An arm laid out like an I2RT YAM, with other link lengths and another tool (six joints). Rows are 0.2 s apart.
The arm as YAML. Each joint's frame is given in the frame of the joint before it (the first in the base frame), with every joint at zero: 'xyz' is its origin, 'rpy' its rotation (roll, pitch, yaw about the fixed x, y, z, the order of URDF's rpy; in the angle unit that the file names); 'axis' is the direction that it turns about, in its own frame. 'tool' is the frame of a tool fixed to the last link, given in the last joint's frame.
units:
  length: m
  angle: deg
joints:
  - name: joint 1
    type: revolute
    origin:
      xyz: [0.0, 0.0, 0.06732]
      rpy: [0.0, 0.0, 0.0]
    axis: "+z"
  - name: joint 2
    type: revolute
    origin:
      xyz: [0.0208, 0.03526, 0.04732]
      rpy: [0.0, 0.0, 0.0]
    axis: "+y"
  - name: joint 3
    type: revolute
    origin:
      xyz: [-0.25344, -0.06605, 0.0]
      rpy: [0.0, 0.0, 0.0]
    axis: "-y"
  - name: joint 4
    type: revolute
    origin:
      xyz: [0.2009, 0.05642, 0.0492]
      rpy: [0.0, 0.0, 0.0]
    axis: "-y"
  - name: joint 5
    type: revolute
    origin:
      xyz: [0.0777, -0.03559, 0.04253]
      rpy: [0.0, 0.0, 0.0]
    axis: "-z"
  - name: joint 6
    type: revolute
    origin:
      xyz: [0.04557, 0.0, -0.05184]
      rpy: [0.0, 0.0, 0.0]
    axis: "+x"
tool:
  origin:
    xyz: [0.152, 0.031, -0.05]
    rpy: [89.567, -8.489, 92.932]
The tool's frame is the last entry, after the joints.
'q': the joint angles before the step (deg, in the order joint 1, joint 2, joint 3, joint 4, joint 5, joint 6). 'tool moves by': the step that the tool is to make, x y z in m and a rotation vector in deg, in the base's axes. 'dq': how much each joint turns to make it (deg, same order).
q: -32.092, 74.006, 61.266, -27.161, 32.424, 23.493
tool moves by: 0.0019, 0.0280, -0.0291, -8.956, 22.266, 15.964
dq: 11.498, 2.532, -4.316, 3.084, 8.519, -20.404
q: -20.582, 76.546, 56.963, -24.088, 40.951, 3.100
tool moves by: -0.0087, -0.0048, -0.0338, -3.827, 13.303, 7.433
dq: 0.981, 4.136, -5.879, 7.988, 1.154, -13.810
